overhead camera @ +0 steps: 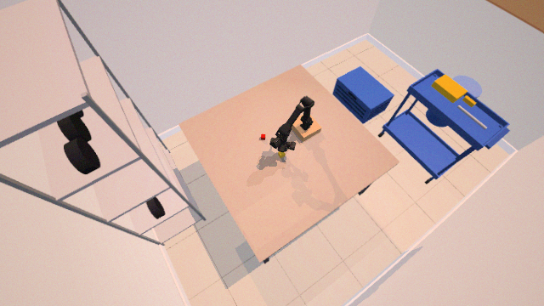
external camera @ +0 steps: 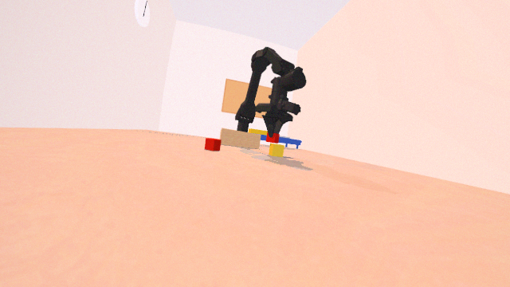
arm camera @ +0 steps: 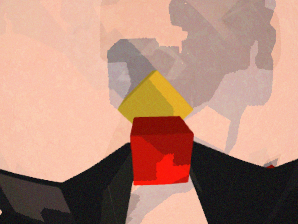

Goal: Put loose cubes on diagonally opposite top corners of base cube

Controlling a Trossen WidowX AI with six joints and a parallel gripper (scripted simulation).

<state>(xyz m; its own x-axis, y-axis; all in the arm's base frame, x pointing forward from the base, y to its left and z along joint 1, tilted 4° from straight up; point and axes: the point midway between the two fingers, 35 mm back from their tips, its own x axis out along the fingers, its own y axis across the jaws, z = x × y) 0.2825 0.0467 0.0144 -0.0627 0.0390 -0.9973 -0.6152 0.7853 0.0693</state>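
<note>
Right now my gripper tip is 2 cm short of the yellow cube, 1 cm to the right of it and 4 cm above it.
</note>
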